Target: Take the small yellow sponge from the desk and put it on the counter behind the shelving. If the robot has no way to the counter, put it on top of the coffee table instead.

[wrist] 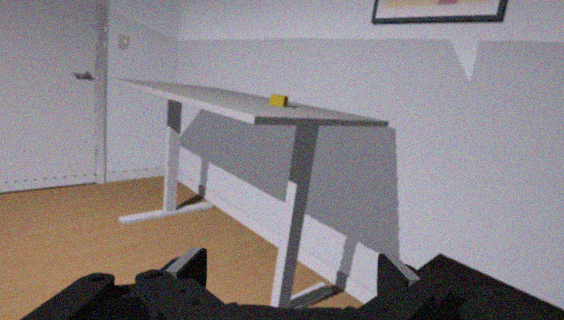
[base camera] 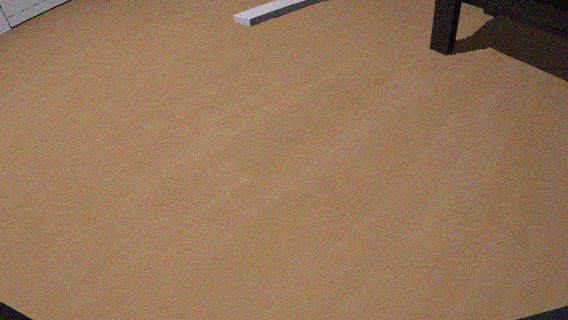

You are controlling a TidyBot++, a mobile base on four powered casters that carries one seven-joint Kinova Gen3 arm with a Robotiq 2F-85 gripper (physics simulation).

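Places are measured from the arm's base along level axes (x ahead, y left, z up), in metres.
Where they show: gripper, fingertip midpoint: (wrist: pixel 291 270).
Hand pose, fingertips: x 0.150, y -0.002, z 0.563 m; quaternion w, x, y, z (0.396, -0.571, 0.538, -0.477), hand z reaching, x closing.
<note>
After its pixels a point has its place.
The small yellow sponge (wrist: pixel 278 100) @(y 0.027, x 1.403, z 0.578 m) lies on the desk (wrist: pixel 220 98) @(y 0.282, x 1.411, z 0.553 m) near its closer, right-hand end in the wrist view. The desk has a thin light top on white and grey legs; one of its feet (base camera: pixel 272 11) shows at the top of the base camera view. My gripper (wrist: pixel 291 270) @(y -0.002, x 0.150, z 0.563 m) is open and empty, with its fingers wide apart at the bottom of the wrist view, short of the desk. The counter and the shelving do not show in these views.
A low dark table (wrist: pixel 450 280) @(y -0.675, x 0.983, z 0.053 m) (base camera: pixel 444 25) @(y -0.352, x 0.790, z -0.320 m) stands to the right of the desk, by the wall. A white door (wrist: pixel 47 100) @(y 1.778, x 2.337, z 0.312 m) is at the left, and a framed picture (wrist: pixel 440 20) @(y -0.586, x 1.357, z 0.993 m) hangs on the wall. A white panelled surface (base camera: pixel 32 9) @(y 1.936, x 2.181, z -0.332 m) shows at the upper left.
</note>
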